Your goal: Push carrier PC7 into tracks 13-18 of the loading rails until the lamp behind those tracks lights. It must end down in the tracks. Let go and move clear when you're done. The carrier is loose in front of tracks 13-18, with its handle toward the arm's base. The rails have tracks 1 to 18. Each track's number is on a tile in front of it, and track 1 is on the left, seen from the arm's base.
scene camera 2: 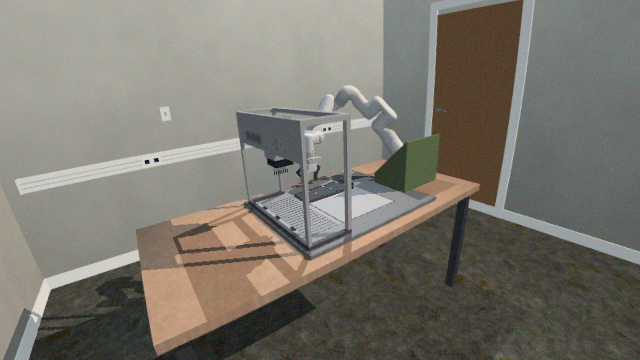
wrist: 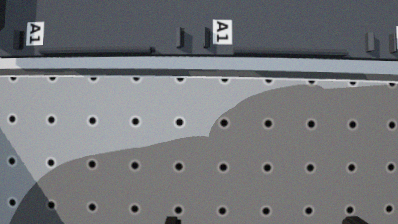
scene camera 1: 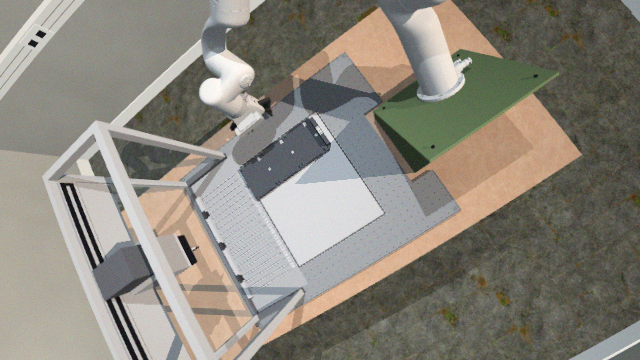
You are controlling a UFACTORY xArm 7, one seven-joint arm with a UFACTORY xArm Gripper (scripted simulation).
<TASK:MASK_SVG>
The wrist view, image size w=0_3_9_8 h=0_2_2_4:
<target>carrier PC7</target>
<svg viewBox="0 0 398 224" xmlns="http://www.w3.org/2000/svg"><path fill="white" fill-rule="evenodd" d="M0 0L0 58L261 57L398 61L398 0Z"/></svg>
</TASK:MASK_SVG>
